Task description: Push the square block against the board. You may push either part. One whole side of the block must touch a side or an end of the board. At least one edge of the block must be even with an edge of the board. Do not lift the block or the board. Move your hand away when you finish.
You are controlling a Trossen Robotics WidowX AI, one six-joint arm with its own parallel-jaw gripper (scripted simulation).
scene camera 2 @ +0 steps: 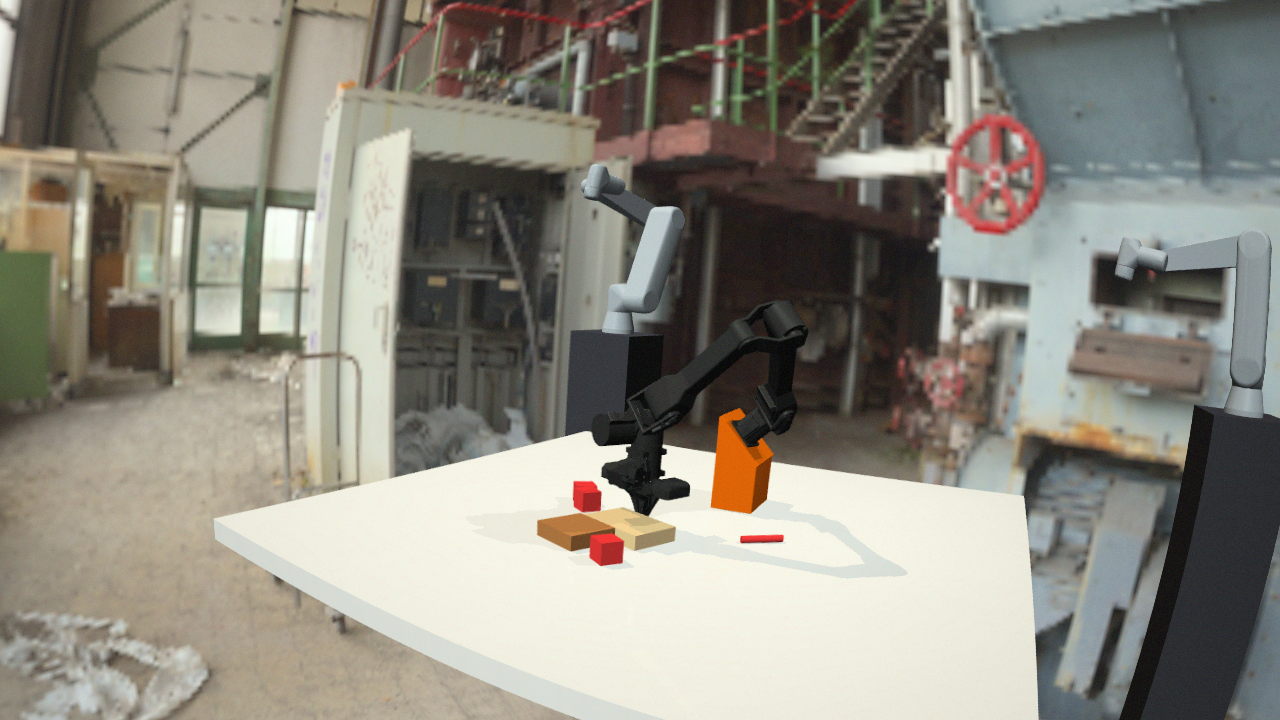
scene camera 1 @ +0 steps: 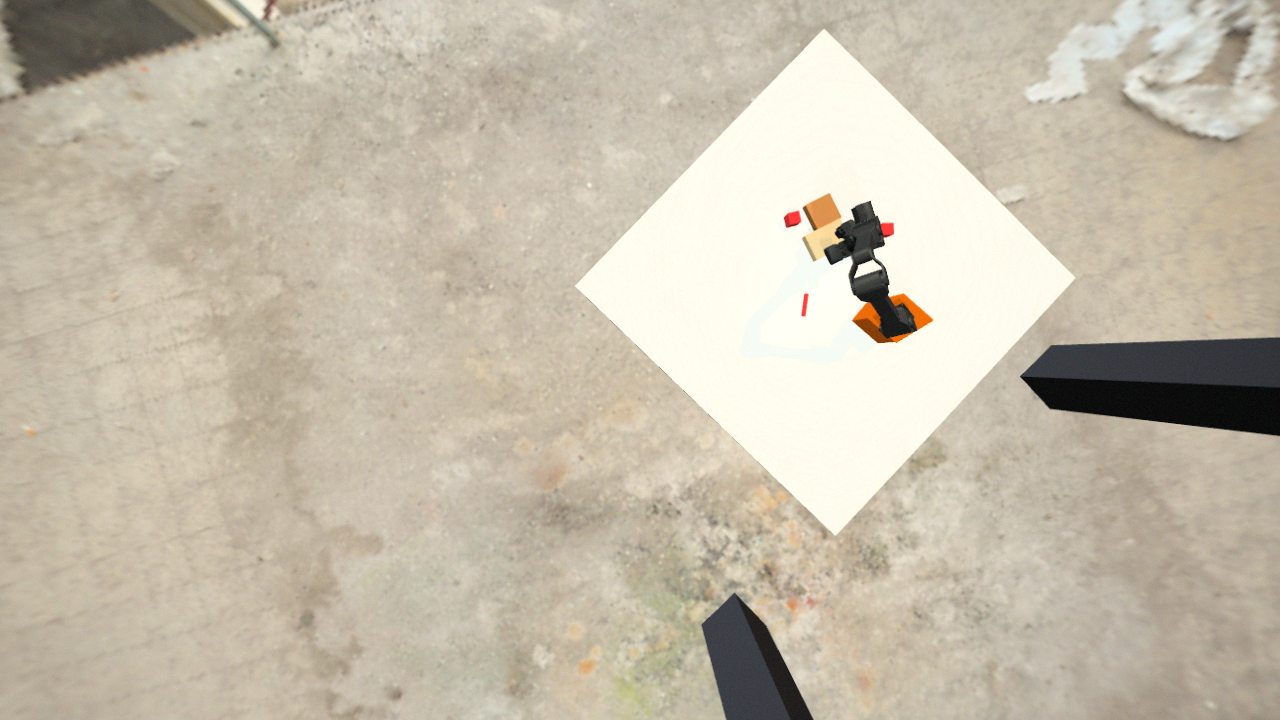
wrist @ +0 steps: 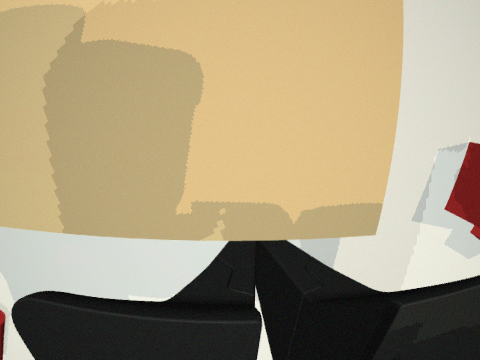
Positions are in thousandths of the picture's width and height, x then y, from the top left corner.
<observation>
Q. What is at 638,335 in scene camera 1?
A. A tan board.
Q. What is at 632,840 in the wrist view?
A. My gripper.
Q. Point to a brown square block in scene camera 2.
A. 448,740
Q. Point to a tan board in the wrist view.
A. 339,354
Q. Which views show the tan board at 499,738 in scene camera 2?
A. Scene camera 2, scene camera 1 and the wrist view: all of them.
</observation>
